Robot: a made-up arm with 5 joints.
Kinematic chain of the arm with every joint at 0, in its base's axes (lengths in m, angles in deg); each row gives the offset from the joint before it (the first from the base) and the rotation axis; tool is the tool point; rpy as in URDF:
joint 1: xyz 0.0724 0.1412 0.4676 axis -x
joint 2: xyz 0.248 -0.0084 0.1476 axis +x
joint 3: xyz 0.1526 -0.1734 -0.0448 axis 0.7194 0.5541 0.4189
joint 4: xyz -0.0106 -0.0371 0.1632 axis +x
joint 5: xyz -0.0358 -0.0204 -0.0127 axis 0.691 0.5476 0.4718
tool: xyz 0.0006 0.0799 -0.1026 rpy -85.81 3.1 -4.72
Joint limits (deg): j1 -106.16..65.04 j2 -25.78..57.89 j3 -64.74..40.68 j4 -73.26..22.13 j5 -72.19..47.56
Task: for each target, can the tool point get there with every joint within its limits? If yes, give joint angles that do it. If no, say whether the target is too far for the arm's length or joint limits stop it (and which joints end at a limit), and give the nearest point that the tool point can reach.
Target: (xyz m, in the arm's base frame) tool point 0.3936 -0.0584 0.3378
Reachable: yes | joints -55.96 16.08 -37.59 -47.81 -1.37
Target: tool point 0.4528 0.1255 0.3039
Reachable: yes | joints -86.68 38.12 7.79 -16.10 -13.17
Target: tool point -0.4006 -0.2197 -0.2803
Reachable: no: too far | nearest point 0.3599 -0.0702 0.1913 | short by 0.907 m
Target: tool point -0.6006 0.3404 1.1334
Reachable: no: too far | nearest point 0.3429 0.2404 0.7991 | short by 1.006 m
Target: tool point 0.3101 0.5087 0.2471
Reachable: no: joint limits stop it (at a limit: joint 1, joint 2, joint 4) | nearest point 0.4481 0.3000 0.3032 | short by 0.256 m
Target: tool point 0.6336 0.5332 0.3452
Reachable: no: joint limits stop it (at a limit: joint 1, joint 2, joint 3, joint 4) | nearest point 0.5972 0.3517 0.3264 | short by 0.186 m
